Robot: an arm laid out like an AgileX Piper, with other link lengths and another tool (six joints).
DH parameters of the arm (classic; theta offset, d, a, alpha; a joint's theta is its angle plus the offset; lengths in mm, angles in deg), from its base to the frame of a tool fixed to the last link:
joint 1: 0 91.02 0 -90
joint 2: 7.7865 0 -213.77 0
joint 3: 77.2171 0 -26.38 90
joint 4: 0 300.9 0 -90
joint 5: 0 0 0 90
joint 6: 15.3 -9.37 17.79 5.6
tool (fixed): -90 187.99 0 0
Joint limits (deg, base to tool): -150..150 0..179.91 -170..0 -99.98..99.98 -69.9..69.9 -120..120
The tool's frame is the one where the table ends.
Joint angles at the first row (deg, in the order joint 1, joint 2, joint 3, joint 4, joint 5, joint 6):
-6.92 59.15 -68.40 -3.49 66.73 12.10
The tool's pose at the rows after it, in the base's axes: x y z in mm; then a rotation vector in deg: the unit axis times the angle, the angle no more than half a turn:
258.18 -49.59 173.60 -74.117 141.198 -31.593
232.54 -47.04 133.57 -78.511 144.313 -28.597
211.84 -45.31 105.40 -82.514 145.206 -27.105
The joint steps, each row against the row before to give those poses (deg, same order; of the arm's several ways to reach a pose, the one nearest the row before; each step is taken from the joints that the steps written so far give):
0.00 -5.04 12.90 0.25 0.00 -0.62
0.00 -4.78 9.76 0.00 0.00 -1.34
0.00 -4.62 7.68 0.00 -0.28 -1.92

